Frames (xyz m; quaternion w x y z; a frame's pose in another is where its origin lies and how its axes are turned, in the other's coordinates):
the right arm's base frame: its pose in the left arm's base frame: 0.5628 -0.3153 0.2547 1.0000 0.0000 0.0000 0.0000
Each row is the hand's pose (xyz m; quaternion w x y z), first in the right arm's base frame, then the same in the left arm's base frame.
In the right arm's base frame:
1: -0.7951 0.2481 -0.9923 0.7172 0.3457 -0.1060 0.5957
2: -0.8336 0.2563 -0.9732 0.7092 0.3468 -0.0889 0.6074
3: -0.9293 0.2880 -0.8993 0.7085 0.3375 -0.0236 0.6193
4: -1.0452 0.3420 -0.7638 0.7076 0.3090 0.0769 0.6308
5: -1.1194 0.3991 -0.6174 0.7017 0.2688 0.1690 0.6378
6: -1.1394 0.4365 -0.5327 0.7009 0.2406 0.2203 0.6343
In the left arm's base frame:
1: -0.2323 -0.0672 -0.7376 0.7172 0.3457 -0.1060 0.5957
2: -0.2708 -0.0590 -0.7185 0.7092 0.3468 -0.0889 0.6074
3: -0.3665 -0.0273 -0.6446 0.7085 0.3375 -0.0236 0.6193
4: -0.4824 0.0267 -0.5091 0.7076 0.3090 0.0769 0.6308
5: -0.5566 0.0838 -0.3627 0.7017 0.2688 0.1690 0.6378
6: -0.5766 0.1212 -0.2780 0.7009 0.2406 0.2203 0.6343

